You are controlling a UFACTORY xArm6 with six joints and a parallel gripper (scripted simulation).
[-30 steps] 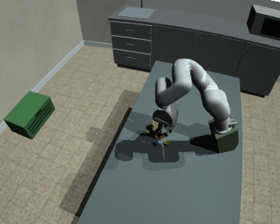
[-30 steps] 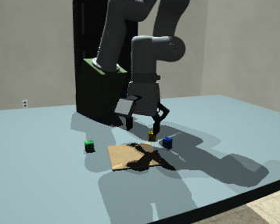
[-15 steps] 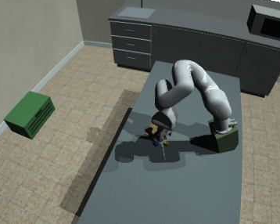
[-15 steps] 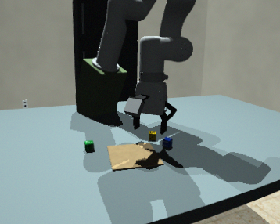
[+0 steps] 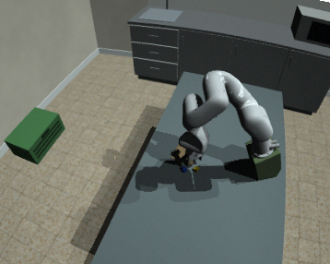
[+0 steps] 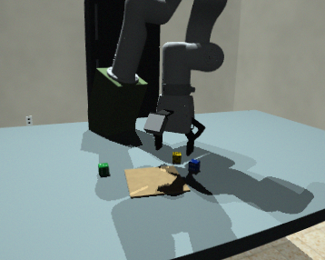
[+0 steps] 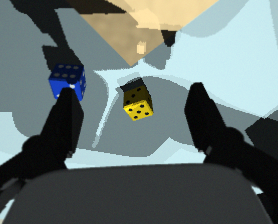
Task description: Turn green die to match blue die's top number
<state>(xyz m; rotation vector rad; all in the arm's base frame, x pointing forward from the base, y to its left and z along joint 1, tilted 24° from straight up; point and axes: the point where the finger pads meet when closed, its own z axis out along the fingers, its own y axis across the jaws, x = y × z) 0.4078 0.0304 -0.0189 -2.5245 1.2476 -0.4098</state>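
Now: the yellow die 30 mm behind my hand, 30 mm to the left of it and 40 mm below it. Round my hand: green die 40 mm behind, 190 mm to the right, 40 mm below; then tan mat 60 mm ahead, 80 mm to the right, 50 mm below; then blue die 40 mm ahead, 40 mm to the left, 40 mm below.
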